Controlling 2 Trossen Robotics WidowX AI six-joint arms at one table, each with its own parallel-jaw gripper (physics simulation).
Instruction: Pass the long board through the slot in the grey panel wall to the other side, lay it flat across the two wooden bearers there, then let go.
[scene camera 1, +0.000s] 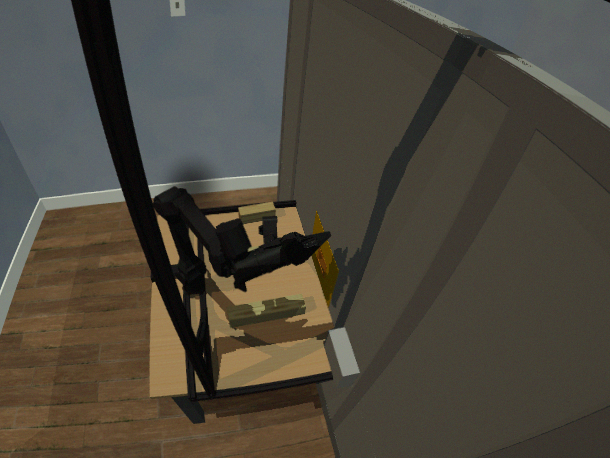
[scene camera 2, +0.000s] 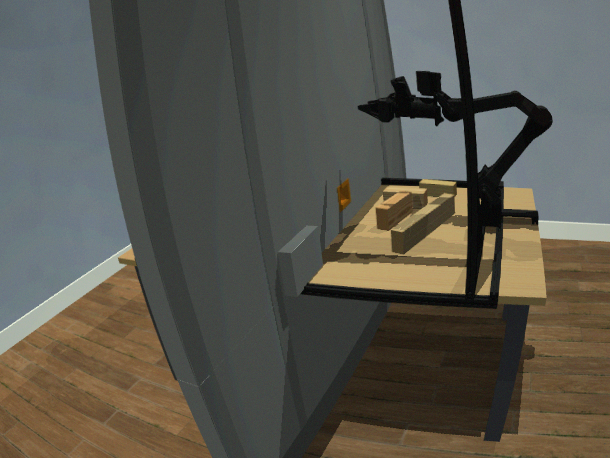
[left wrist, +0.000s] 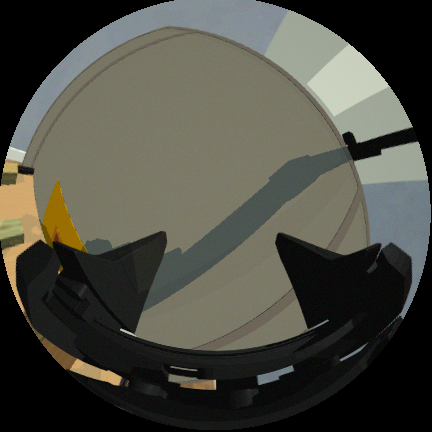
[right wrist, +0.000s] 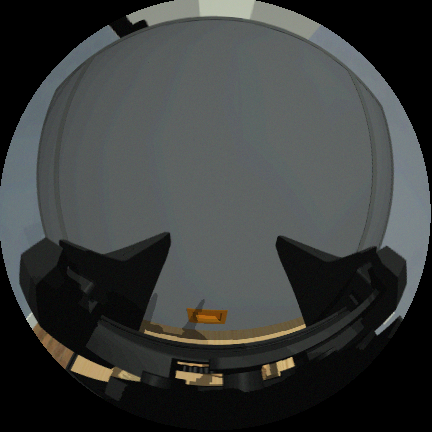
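Where they show: left gripper, between the fingertips: (scene camera 1: 326, 234) (left wrist: 222, 238); right gripper, between the fingertips: (scene camera 2: 363, 105) (right wrist: 225, 240); left arm's base, origin of its link: (scene camera 1: 193, 286); right arm's base, origin of its link: (scene camera 2: 491, 222).
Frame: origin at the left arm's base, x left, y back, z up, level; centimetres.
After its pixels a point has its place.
Note:
The grey panel wall (scene camera 1: 440, 310) @(x -49.2, y -43.3, z 53.5 cm) (scene camera 2: 190, 150) @(x -63.1, y -48.2, z 35.8 cm) (left wrist: 175, 125) @(x -5.1, y -43.2, z 47.4 cm) (right wrist: 215, 125) @(x -1.2, y -48.2, z 44.5 cm) has a yellow-orange slot frame (scene camera 1: 329, 290) (scene camera 2: 348, 184) @(x 2.3, y -48.5, z 8.8 cm) (left wrist: 57, 205) (right wrist: 191, 316) @(x -5.2, y -48.5, z 6.6 cm) low down. In scene camera 1 a long wooden piece (scene camera 1: 267, 311) @(x -14.8, y -22.8, z 2.8 cm) and a short block (scene camera 1: 256, 213) @(x 29.2, y -25.5, z 2.7 cm) lie on the table. In scene camera 2 a long beam (scene camera 2: 420, 226) @(x -10.4, y -72.2, z 2.1 cm), a reddish block (scene camera 2: 392, 212) @(x -2.2, y -62.4, z 2.4 cm) and a pale block (scene camera 2: 437, 187) @(x 24.8, y -71.4, z 1.4 cm) lie together; which is board or bearer I cannot tell. My left gripper (scene camera 1: 327, 235) @(x -20.9, y -34.1, z 42.3 cm) (left wrist: 222, 238) @(x -20.9, y -34.1, z 42.3 cm) is open and empty, above the table near the slot frame. My right gripper (scene camera 2: 361, 107) @(x 0.0, y -56.5, z 32.5 cm) (right wrist: 225, 240) @(x 0.0, y -56.5, z 32.5 cm) is open and empty, high above the slot frame.
A pale grey block (scene camera 1: 344, 352) @(x -34.7, y -40.8, z 8.1 cm) (scene camera 2: 299, 260) @(x -38.2, y -51.2, z 4.8 cm) sits against the wall at the near table edge on both sides. Dark upright posts (scene camera 1: 120, 140) @(x -38.0, y -3.1, z 78.4 cm) (scene camera 2: 467, 125) @(x -37.4, y -88.5, z 33.6 cm) stand on the tables. Black rails (scene camera 1: 265, 386) (scene camera 2: 400, 296) edge the table tops.

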